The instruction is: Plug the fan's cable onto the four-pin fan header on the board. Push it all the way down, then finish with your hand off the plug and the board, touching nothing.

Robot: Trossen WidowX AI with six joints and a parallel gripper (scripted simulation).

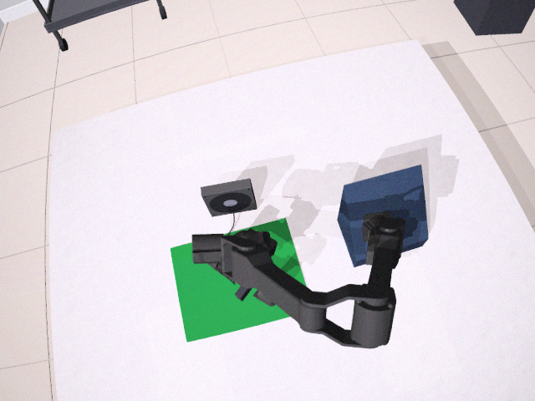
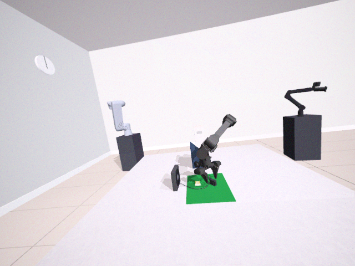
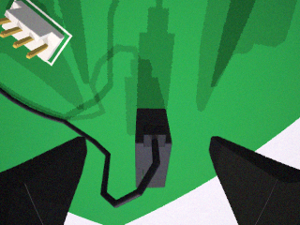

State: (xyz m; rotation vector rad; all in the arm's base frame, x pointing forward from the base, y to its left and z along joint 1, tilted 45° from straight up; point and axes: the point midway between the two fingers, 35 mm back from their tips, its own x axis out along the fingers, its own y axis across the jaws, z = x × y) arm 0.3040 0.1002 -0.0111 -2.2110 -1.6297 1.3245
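The dark plug lies 1 cm to the left of my gripper tip. From my gripper tip the other things lie so: white four-pin header 9 cm to the right, 2 cm below; black fan 1 cm ahead, 21 cm to the right, 4 cm above; green board 2 cm ahead, 3 cm to the right, 4 cm below.
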